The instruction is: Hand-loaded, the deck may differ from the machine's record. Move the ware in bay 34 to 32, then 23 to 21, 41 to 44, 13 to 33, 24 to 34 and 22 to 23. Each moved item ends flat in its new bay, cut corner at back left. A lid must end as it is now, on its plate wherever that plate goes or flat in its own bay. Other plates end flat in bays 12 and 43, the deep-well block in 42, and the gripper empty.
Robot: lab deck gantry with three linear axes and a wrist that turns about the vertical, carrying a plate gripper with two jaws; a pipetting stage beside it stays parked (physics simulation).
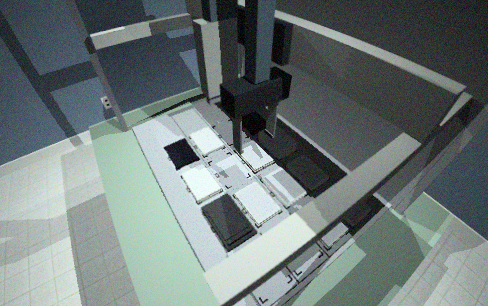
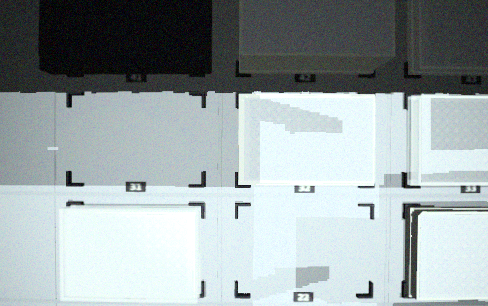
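Pixels of known places: gripper, fingertip midpoint: (image 1: 254,142); robot's base, link origin: (image 1: 164,148).
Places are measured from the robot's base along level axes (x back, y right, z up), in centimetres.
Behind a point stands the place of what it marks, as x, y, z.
My gripper (image 1: 255,144) @[-30.0, -20.0, 16.1] is open and empty, its jaws hanging raised around the bay 32 area. White ware stands in bay 32 (image 1: 257,156) @[-24.5, -26.0, 1.5] (image 2: 310,150) @[-23.0, -24.7, 1.4], bay 21 (image 1: 206,140) @[-7.1, -14.8, 1.7] (image 2: 130,252) @[-6.6, -15.3, 1.6], bay 23 (image 1: 257,202) @[-39.6, -14.8, 1.4] (image 2: 452,255) @[-36.2, -15.1, 1.4], bay 33 (image 1: 286,187) @[-40.5, -25.7, 1.4] (image 2: 457,160) @[-36.6, -23.9, 1.4] and bay 12 (image 1: 201,183) @[-23.9, -4.1, 1.4]. The bay 23 plate has its cut corner at back left. The deep-well block (image 1: 280,145) @[-26.8, -34.4, 4.2] (image 2: 317,30) @[-22.8, -34.3, 4.2] is in bay 42. A shaded plate (image 1: 307,172) @[-39.9, -35.6, 1.4] (image 2: 452,37) @[-36.1, -35.2, 1.4] is in bay 43. Beyond the front bar, a plate (image 1: 334,236) @[-60.8, -24.9, 2.9] shows around bay 34 and shaded ware (image 1: 361,212) @[-60.7, -37.2, 2.9] around bay 44.
A wide black unit (image 2: 125,35) @[-6.5, -34.7, 2.4] stands at bay 41. A flat black item (image 1: 181,153) @[-7.2, -4.2, 0.8] lies behind bay 12, and a stepped dark unit (image 1: 229,222) @[-40.9, -4.2, 2.4] is at bay 13. The pale frame bar (image 1: 270,250) @[-62.2, 2.5, 40.0] crosses in front and hides parts of the end bays.
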